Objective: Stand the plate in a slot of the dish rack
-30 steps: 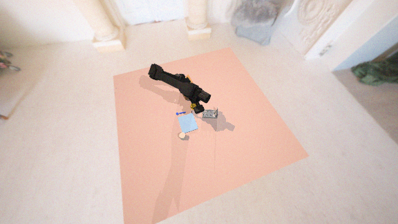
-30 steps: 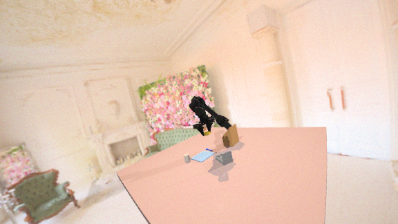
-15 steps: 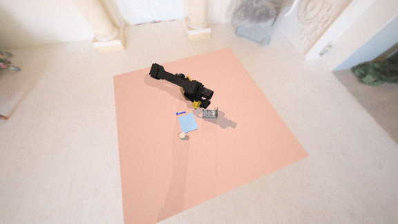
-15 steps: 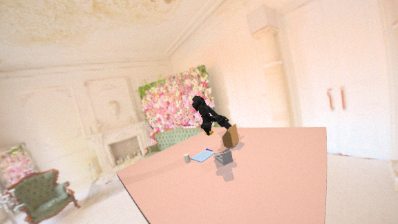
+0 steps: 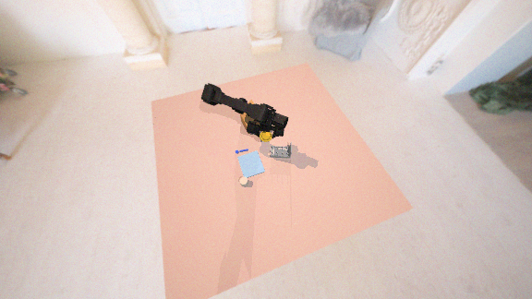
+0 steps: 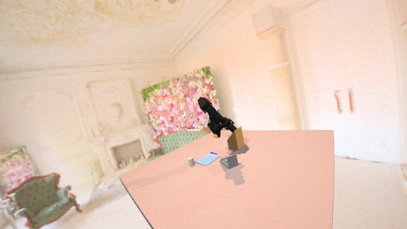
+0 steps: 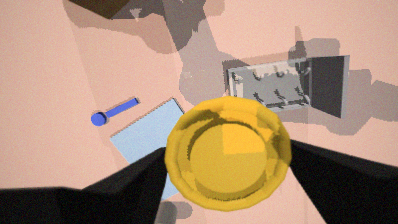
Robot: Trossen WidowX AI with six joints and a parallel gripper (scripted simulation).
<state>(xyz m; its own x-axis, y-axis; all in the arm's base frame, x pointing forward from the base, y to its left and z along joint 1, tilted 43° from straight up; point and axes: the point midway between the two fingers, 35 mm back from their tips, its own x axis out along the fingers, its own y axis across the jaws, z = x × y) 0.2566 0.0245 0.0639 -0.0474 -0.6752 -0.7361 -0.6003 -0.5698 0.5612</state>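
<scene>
The dish rack is 160 mm below my gripper tip, 80 mm to the left of it and 50 mm ahead of it. Also, from my gripper tip: pale cup 210 mm to the right, 160 mm below, 120 mm ahead; light blue mat 180 mm below, 120 mm to the right, 30 mm ahead; yellow plate 10 mm above.
</scene>
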